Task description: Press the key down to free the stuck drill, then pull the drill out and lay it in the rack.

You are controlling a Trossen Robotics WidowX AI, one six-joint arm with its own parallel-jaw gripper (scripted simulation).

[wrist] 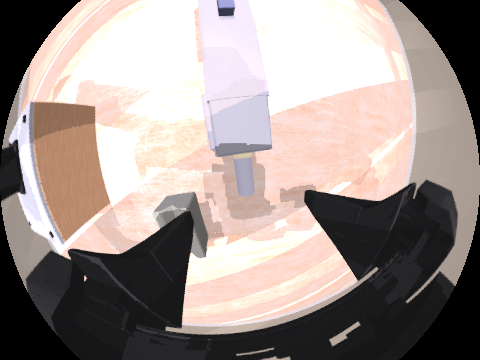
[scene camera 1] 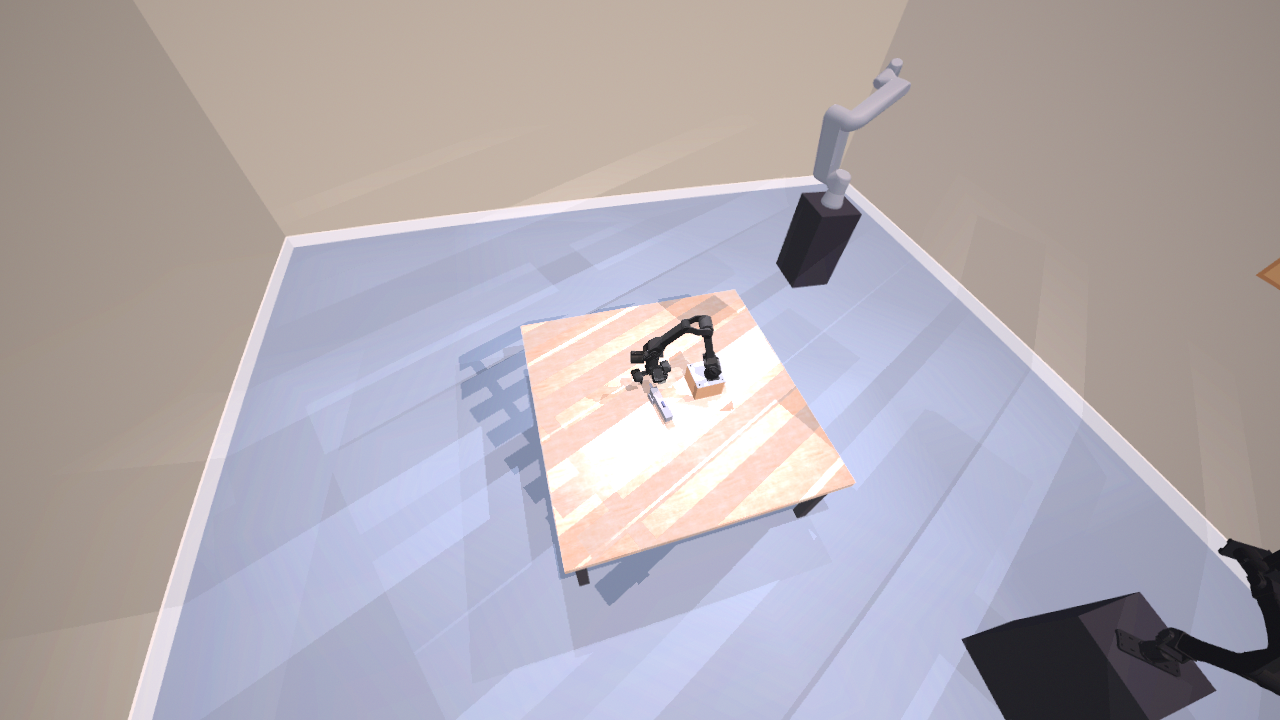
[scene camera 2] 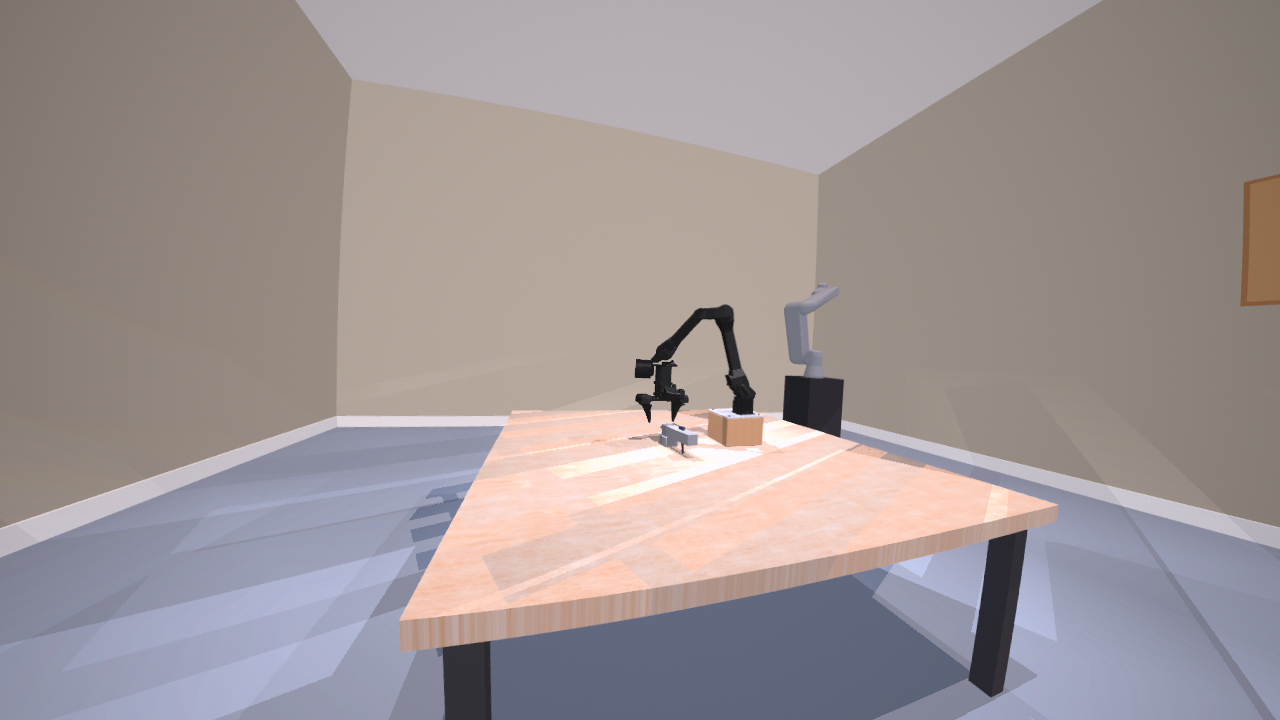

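A grey drill shank (wrist: 243, 161) is part of the scene. My own gripper (scene camera 2: 661, 422) is open, and it holds nothing; the wrist view (wrist: 251, 207) shows the gripper too.
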